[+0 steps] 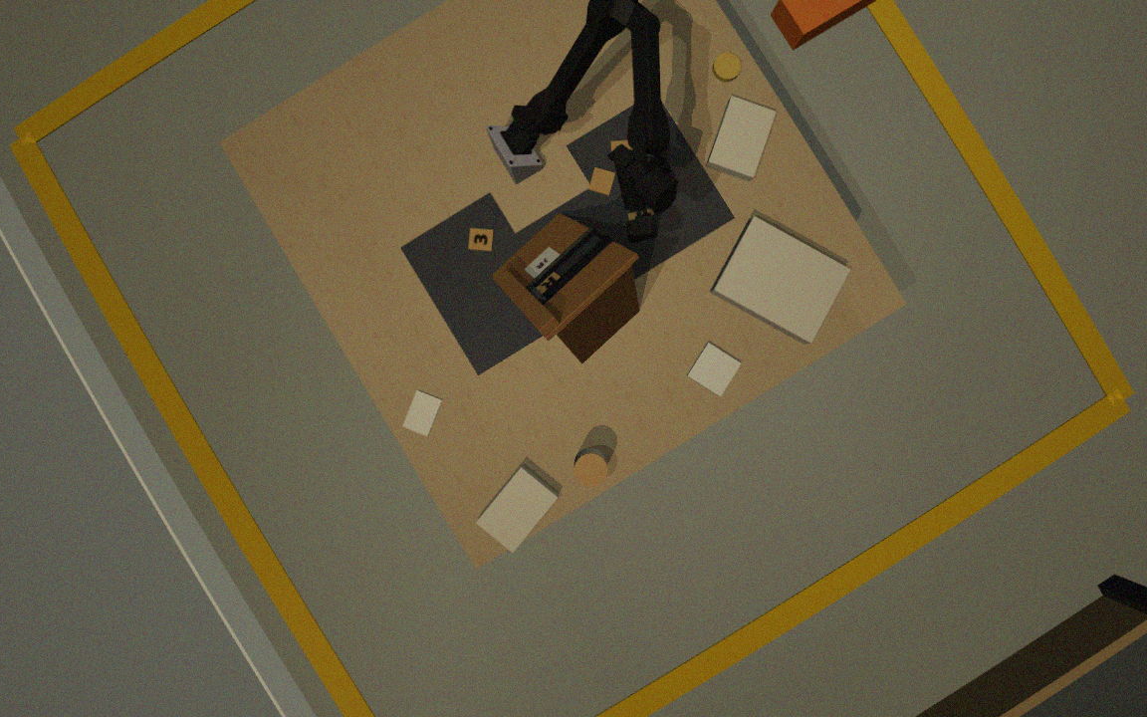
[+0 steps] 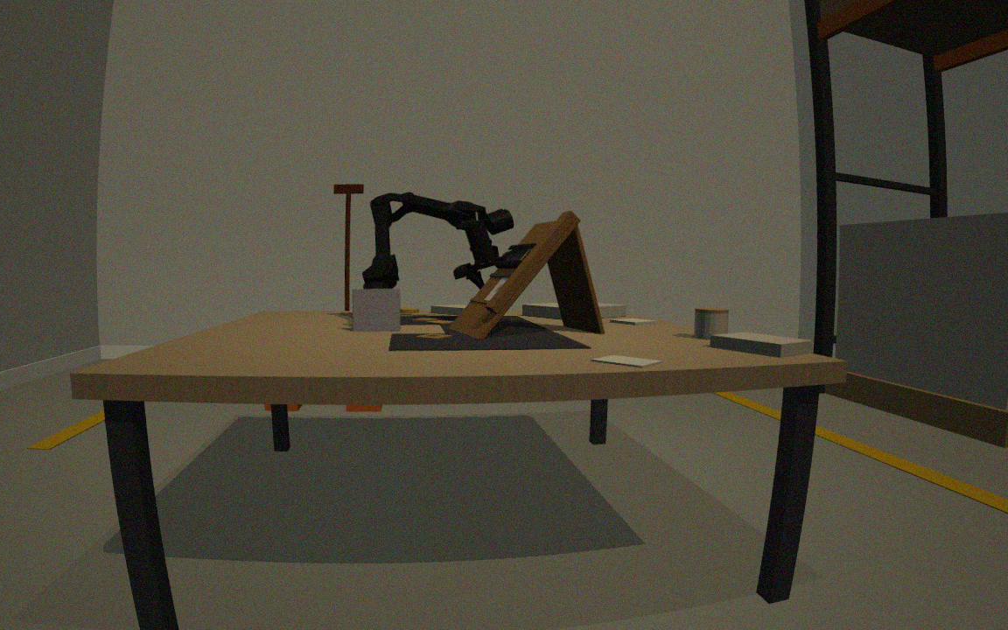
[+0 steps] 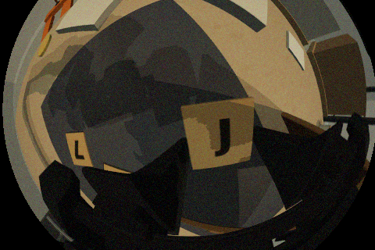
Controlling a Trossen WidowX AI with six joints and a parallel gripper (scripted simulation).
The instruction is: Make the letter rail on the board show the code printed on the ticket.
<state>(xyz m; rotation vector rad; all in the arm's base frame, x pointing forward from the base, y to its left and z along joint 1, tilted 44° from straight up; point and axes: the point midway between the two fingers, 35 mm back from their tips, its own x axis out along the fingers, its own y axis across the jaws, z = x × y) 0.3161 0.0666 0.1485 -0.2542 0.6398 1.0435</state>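
Right now my gripper tip is 3 cm past the white ticket, 25 cm to the left of it and 2 cm below it. The rest, counted from my gripper tip: white box (29 cm ahead, 24 cm to the left, 6 cm below); then dark mat (12 cm behind, 15 cm to the right, 8 cm below); then j tile (right at my gripper tip).
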